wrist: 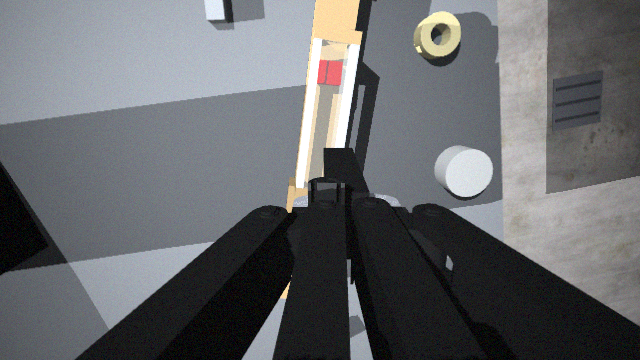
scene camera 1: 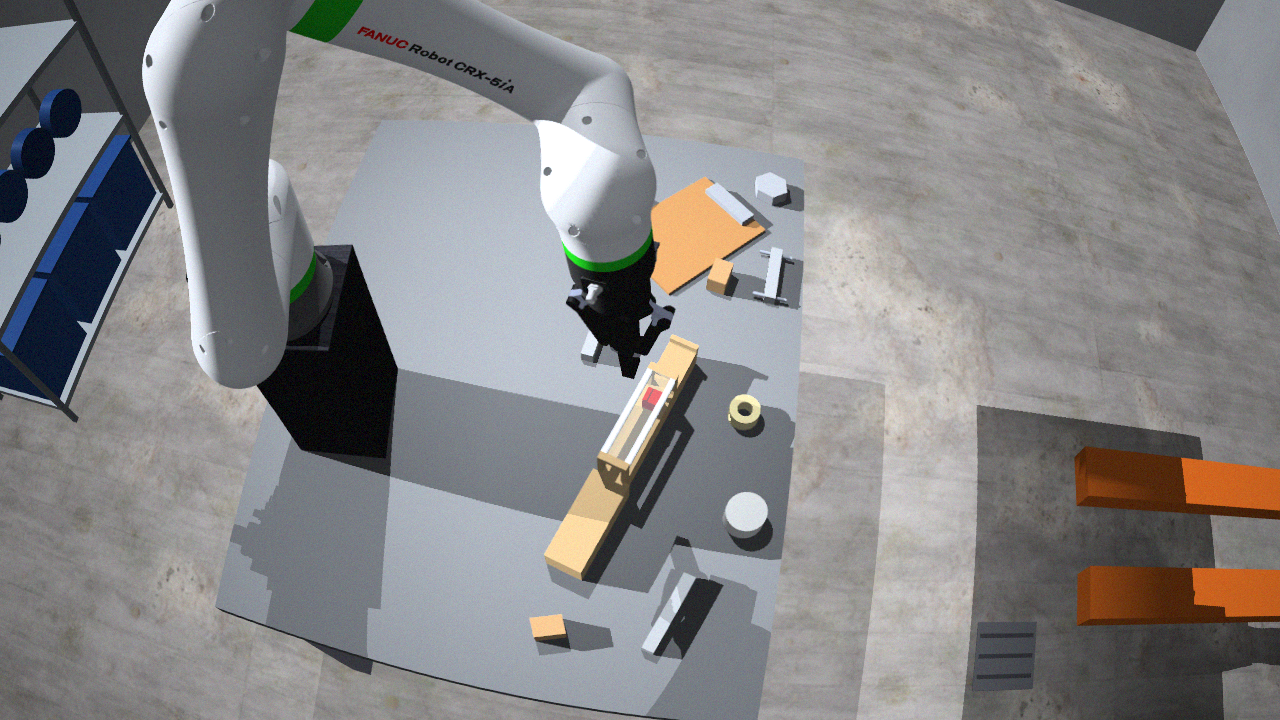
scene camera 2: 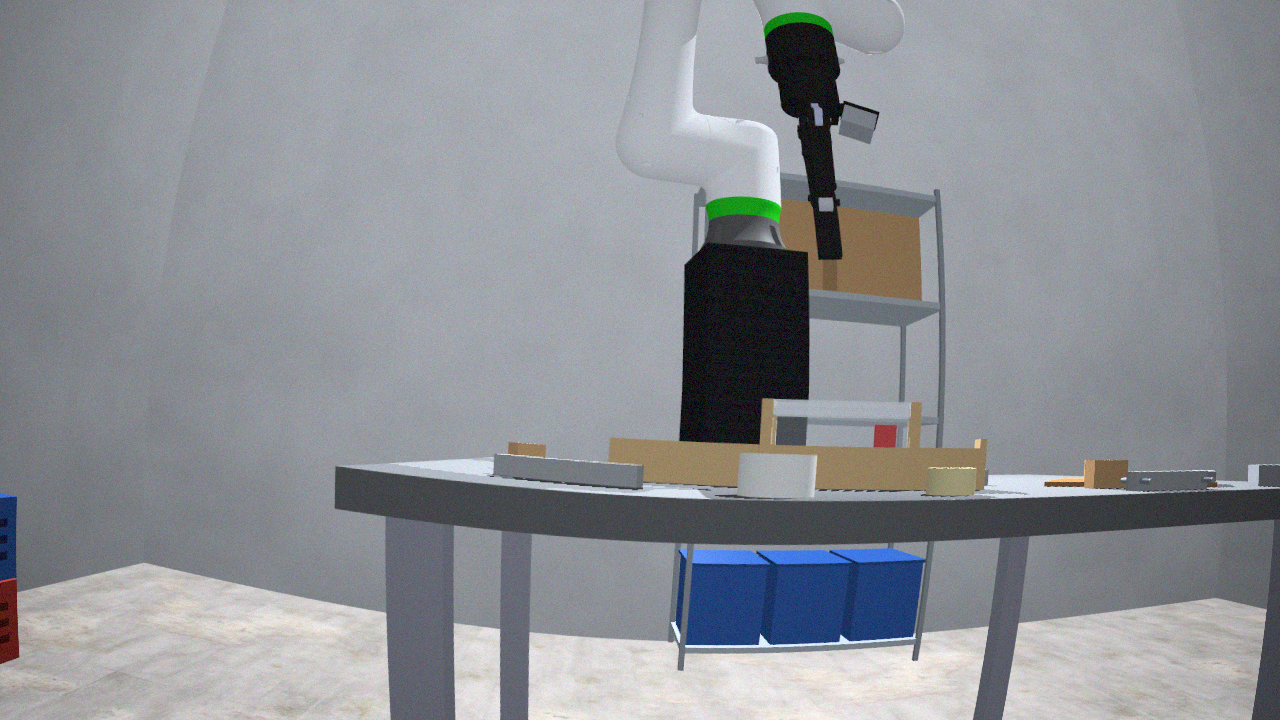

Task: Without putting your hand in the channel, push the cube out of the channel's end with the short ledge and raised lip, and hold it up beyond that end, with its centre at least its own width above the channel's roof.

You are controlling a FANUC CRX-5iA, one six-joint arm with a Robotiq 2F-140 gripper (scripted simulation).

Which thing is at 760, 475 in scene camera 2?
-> A white disc.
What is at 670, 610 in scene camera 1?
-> A grey bar.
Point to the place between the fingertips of the gripper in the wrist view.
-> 337, 171
